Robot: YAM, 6 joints.
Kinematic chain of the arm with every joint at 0, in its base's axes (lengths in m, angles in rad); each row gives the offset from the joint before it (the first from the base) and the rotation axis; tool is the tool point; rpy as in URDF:
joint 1: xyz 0 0 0.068 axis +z
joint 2: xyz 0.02 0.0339 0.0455 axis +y
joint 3: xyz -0.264 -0.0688 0 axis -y
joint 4: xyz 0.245 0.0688 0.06 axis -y
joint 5: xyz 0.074 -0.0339 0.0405 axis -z
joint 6: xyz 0.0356 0 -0.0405 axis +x
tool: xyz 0 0 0 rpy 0 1.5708 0
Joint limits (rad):
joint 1: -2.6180..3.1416
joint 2: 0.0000..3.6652
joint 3: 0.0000..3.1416
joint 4: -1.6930..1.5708
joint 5: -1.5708..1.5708
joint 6: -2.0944..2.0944
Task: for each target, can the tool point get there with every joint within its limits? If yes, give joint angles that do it. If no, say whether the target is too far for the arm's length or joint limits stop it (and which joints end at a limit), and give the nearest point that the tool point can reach.
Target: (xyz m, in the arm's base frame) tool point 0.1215 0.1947 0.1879
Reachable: yes | joints 0.8793 1.2957 0.6436 -0.3703 -1.0331 0.6010
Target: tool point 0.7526 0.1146 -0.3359
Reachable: no: too far | nearest point 0.5499 0.0837 -0.2090 | short by 0.241 m
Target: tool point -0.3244 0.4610 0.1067
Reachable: yes | joints 2.2171 2.7111 2.3638 -0.6937 0.5511 -1.2756
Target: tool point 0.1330 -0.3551 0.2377
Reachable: yes | joints -1.3027 1.7603 1.1157 0.2039 -1.2849 -1.2871
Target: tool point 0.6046 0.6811 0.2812
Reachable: no: too far | nearest point 0.4216 0.4749 0.2293 | short by 0.281 m
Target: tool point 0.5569 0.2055 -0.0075
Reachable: yes | joints 0.2967 3.1030 2.3961 0.4981 -1.2442 0.2589
